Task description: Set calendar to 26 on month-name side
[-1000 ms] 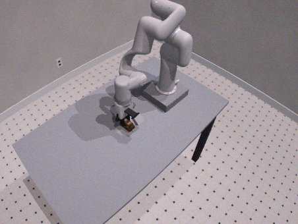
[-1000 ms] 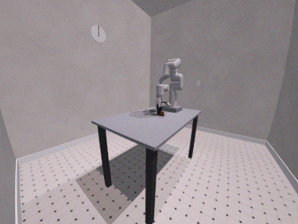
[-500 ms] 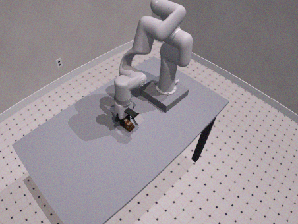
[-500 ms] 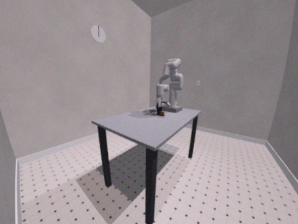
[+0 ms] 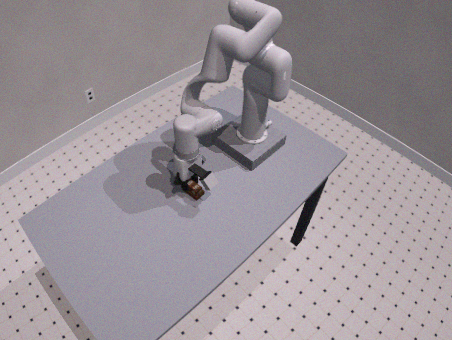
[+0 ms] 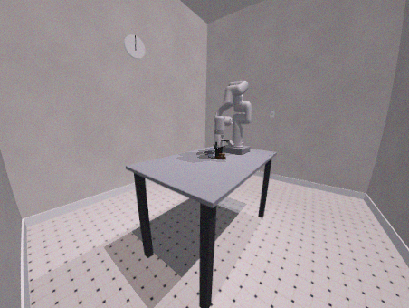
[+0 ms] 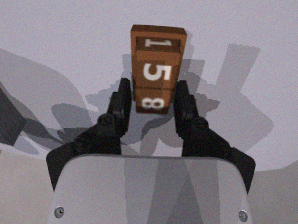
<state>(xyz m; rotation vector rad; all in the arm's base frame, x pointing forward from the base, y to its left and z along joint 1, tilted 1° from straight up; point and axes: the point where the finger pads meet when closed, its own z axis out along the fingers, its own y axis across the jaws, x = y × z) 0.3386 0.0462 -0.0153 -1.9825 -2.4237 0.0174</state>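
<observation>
The brown cube is 20 mm below my hand. Also, from my hand: brown wooden tray 30 mm below, 20 mm to the left.
</observation>
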